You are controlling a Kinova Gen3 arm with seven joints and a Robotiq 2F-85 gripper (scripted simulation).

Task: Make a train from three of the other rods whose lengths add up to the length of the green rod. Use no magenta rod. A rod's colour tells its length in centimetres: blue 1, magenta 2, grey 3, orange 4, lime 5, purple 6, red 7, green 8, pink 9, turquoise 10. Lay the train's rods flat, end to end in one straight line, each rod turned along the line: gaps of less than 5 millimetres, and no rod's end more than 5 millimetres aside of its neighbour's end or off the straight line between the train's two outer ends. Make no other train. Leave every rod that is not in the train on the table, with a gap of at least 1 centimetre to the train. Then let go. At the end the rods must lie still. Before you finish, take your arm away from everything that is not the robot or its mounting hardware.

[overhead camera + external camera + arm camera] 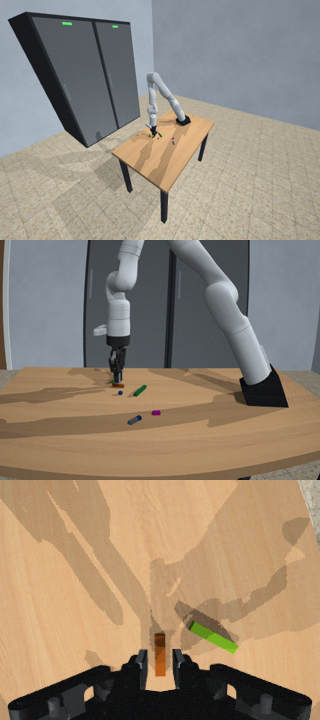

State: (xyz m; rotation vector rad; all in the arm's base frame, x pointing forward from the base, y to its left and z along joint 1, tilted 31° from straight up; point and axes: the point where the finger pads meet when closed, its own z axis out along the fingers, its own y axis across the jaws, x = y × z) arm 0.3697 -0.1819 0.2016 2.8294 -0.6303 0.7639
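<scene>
The orange rod is 30 mm below my hand. Also, from my hand: green rod: 60 mm to the left, 60 mm behind, 30 mm below; then lime rod: 50 mm to the right, 30 mm below, 10 mm behind; then magenta rod: 220 mm to the left, 50 mm behind, 30 mm below.
</scene>
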